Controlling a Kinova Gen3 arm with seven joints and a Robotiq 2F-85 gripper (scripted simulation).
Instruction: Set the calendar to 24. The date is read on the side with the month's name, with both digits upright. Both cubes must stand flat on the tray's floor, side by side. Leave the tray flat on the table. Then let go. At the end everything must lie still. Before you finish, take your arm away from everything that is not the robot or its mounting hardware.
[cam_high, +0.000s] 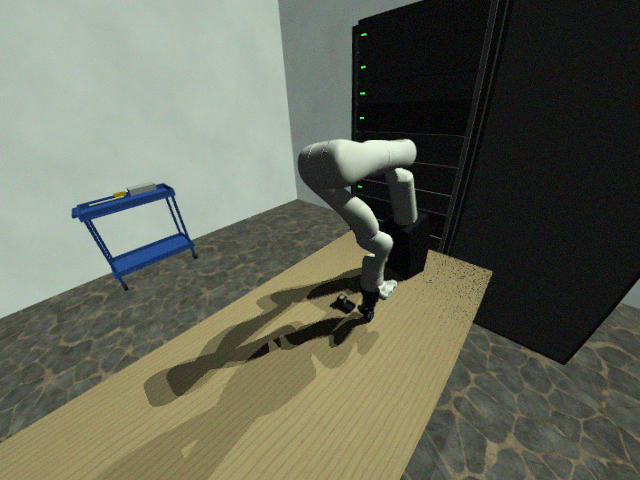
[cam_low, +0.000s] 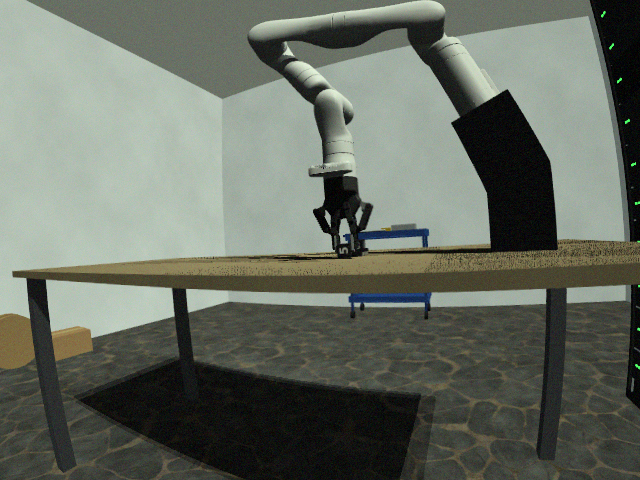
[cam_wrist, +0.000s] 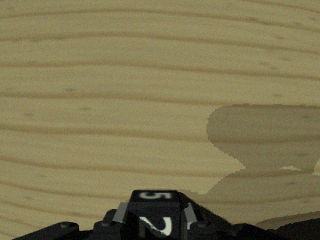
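My hand is 10 mm above the black date cube. Also, from my hand: black tray: 10 mm behind, 110 mm to the right, 20 mm below; black cube: 20 mm behind, 120 mm to the right, 10 mm below.
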